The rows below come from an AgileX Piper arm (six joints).
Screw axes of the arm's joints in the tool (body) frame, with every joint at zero. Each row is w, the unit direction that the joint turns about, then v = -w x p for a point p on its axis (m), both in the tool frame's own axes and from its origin. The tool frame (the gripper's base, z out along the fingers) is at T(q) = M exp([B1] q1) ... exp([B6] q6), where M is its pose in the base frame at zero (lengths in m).
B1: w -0.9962 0 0.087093 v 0 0.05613 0
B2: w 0 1 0 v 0.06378 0 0.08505
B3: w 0 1 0 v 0.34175 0 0.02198
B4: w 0 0 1 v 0 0 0
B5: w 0 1 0 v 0.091 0 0
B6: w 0 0 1 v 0 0 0
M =
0.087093 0 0.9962 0.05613
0 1 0 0
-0.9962 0 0.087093 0.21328
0 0 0 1
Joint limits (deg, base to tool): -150..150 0..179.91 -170..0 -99.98..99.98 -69.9..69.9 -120..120
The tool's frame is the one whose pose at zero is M.
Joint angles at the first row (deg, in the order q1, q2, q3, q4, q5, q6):
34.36 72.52 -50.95 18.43 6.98 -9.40
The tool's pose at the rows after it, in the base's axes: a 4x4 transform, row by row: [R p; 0 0 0 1], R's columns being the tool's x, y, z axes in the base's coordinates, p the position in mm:
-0.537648 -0.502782 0.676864 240.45; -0.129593 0.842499 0.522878 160.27; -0.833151 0.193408 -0.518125 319.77; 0 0 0 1
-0.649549 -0.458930 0.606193 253.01; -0.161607 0.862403 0.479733 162.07; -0.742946 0.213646 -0.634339 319.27; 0 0 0 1
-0.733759 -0.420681 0.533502 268.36; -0.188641 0.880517 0.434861 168.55; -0.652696 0.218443 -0.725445 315.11; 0 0 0 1
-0.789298 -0.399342 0.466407 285.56; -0.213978 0.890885 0.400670 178.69; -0.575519 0.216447 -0.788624 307.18; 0 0 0 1
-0.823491 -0.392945 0.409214 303.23; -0.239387 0.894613 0.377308 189.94; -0.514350 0.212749 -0.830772 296.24; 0 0 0 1
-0.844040 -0.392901 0.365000 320.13; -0.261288 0.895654 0.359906 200.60; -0.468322 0.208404 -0.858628 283.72; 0 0 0 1
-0.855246 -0.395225 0.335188 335.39; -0.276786 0.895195 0.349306 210.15; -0.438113 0.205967 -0.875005 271.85; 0 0 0 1
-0.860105 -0.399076 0.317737 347.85; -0.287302 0.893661 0.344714 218.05; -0.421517 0.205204 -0.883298 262.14; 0 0 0 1
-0.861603 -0.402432 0.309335 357.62; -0.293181 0.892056 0.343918 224.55; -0.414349 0.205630 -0.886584 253.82; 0 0 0 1
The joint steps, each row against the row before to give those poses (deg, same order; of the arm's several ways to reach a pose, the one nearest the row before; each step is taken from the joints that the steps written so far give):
-2.15 2.17 -4.90 -3.19 11.09 5.10
-1.31 3.64 -5.54 -2.99 10.14 4.76
-0.50 4.80 -5.61 -1.99 7.93 3.33
-0.07 5.42 -5.30 -0.71 5.52 1.47
0.00 5.46 -4.82 0.09 3.65 0.09
0.00 5.13 -4.29 0.21 2.33 -0.35
0.00 4.52 -3.83 0.24 1.36 -0.44
0.01 3.63 -3.22 0.26 0.71 -0.44
0.05 2.85 -2.46 0.22 0.11 -0.33

